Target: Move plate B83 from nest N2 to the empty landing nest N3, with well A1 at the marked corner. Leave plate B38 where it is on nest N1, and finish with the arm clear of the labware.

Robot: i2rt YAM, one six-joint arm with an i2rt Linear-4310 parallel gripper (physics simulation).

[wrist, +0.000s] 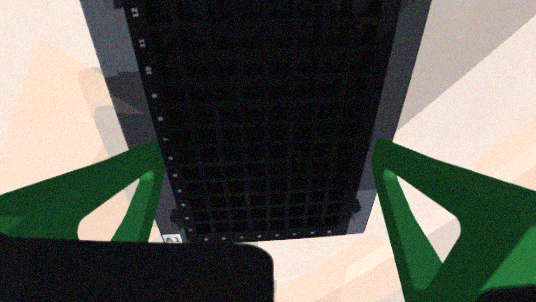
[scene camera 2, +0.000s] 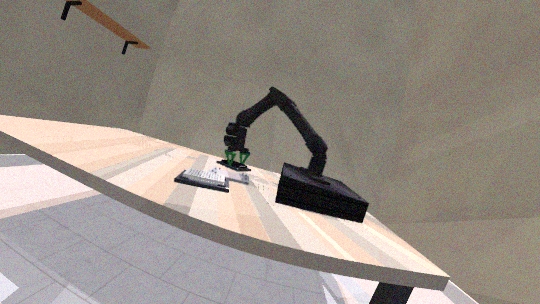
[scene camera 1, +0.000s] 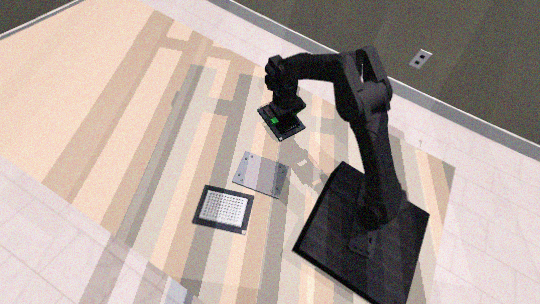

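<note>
A black well plate [scene camera 1: 288,124] [wrist: 270,100] sits on a dark nest [wrist: 115,55] at the back, under the arm. An A1 label [wrist: 172,239] shows at the nest's lower left corner in the wrist view. My gripper [scene camera 1: 285,118] [scene camera 2: 237,163] [wrist: 268,151] is open, with a green finger at each long side of the black plate. A white well plate [scene camera 1: 223,209] [scene camera 2: 202,175] sits on another dark nest [scene camera 1: 200,221] [scene camera 2: 200,185], toward the front. A light grey nest [scene camera 1: 261,173] [scene camera 2: 243,178] with small corner pins lies empty between them. Plate and nest names cannot be read.
The arm's black base block [scene camera 1: 320,240] [scene camera 2: 320,197] stands to the right of the nests. The striped wooden table [scene camera 1: 110,150] [scene camera 2: 260,240] carries everything. A brown wall shelf [scene camera 2: 107,22] hangs high at the upper left in scene camera 2.
</note>
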